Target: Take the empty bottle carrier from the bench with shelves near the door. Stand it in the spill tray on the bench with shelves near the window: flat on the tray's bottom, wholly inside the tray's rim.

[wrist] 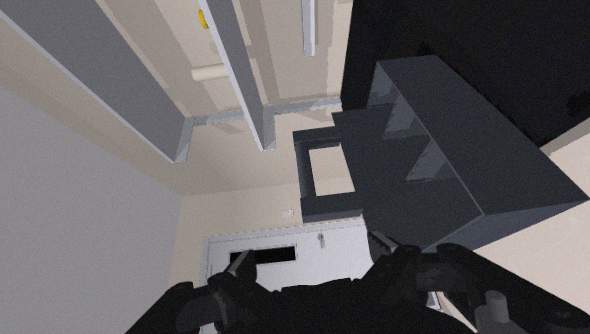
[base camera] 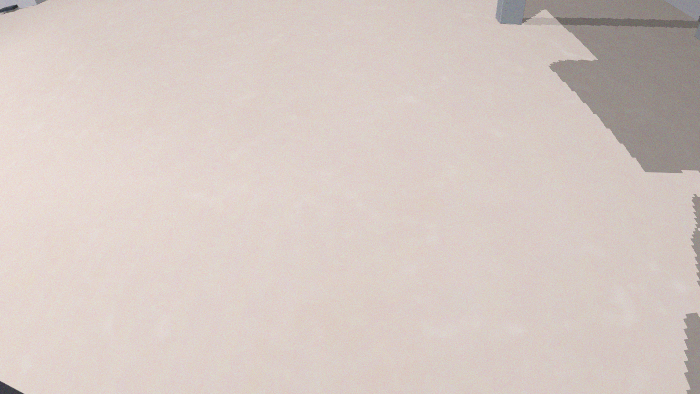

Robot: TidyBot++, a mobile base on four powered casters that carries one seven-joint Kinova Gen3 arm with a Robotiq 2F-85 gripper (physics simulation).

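Frame: origin at the arm's base, x left, y back, z up, level; metres.
Seen in the pictures: gripper, fingertip midpoint: [wrist: 311, 253].
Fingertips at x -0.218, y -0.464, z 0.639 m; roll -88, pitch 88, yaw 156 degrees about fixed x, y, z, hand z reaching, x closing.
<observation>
Pixels of each thing's middle, then the offset from my fingertips to it. "spot": a spot on its surface instead. Level surfaces: height alone.
- empty bottle carrier, body centre: [wrist: 375, 162] dx -0.149, dy -0.153, dz -0.133 m
- handle, surface spot: [wrist: 305, 172] spot: dx -0.138, dy -0.139, dz -0.008 m
- black bench top, surface height: dz -0.273 m
- cream cylinder, surface spot: [wrist: 210, 72] spot: dx -0.680, dy -0.287, dz +0.290 m
- yellow item, surface spot: [wrist: 202, 19] spot: dx -0.677, dy -0.111, dz +0.236 m
- grey bench leg, surface spot: [base camera: 511, 12] spot: dx -0.136, dy -0.588, dz -1.004 m
The empty bottle carrier [wrist: 480, 150] is dark grey, with inner dividers and a handle [wrist: 305, 172]. It stands on the black bench top [wrist: 460, 25] in the right half of the wrist view, which is rolled sideways, so the handle points left in the picture. My gripper [wrist: 311, 253] is open and empty at the bottom of the wrist view. The right fingertip appears close below the carrier's near lower edge; the gap in depth is hard to judge. The handle lies above the space between the fingertips in the picture. The spill tray does not show in either view.
Two wall shelves [wrist: 100, 55] [wrist: 237, 75] run along the upper left of the wrist view, near a cream cylinder [wrist: 210, 72] and a yellow item [wrist: 202, 19]. The white door [wrist: 340, 255] is beyond the fingers. A grey bench leg [base camera: 511, 12] stands at the base view's top right.
</observation>
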